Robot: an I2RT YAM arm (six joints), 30 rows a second.
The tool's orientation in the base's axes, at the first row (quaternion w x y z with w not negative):
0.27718 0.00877 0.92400 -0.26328
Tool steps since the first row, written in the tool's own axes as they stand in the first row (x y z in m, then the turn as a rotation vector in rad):
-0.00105 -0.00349 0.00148 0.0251 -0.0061 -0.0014
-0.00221 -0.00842 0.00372 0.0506 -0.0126 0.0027
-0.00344 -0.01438 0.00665 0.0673 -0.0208 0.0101
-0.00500 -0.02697 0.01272 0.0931 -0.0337 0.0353
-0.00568 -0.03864 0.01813 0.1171 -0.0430 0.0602
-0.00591 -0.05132 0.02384 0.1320 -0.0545 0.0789
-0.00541 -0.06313 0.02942 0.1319 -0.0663 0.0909
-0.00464 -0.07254 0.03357 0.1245 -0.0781 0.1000
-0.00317 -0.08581 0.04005 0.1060 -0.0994 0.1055
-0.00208 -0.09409 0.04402 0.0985 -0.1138 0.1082
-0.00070 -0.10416 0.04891 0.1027 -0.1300 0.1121
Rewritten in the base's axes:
0.00107 -0.00360 0.00118 -0.0229 -0.0078 -0.0090
0.00239 -0.00879 0.00257 -0.0435 -0.0187 -0.0220
0.00395 -0.01521 0.00400 -0.0552 -0.0316 -0.0319
0.00631 -0.02883 0.00657 -0.0663 -0.0584 -0.0569
0.00774 -0.04145 0.00872 -0.0755 -0.0818 -0.0824
0.00878 -0.05515 0.01090 -0.0805 -0.1028 -0.0978
0.00927 -0.06812 0.01238 -0.0762 -0.1189 -0.1006
0.00920 -0.07837 0.01358 -0.0673 -0.1326 -0.0975
0.00910 -0.09317 0.01463 -0.0523 -0.1512 -0.0816
0.00885 -0.10239 0.01524 -0.0469 -0.1640 -0.0727
0.00853 -0.11365 0.01592 -0.0511 -0.1804 -0.0698

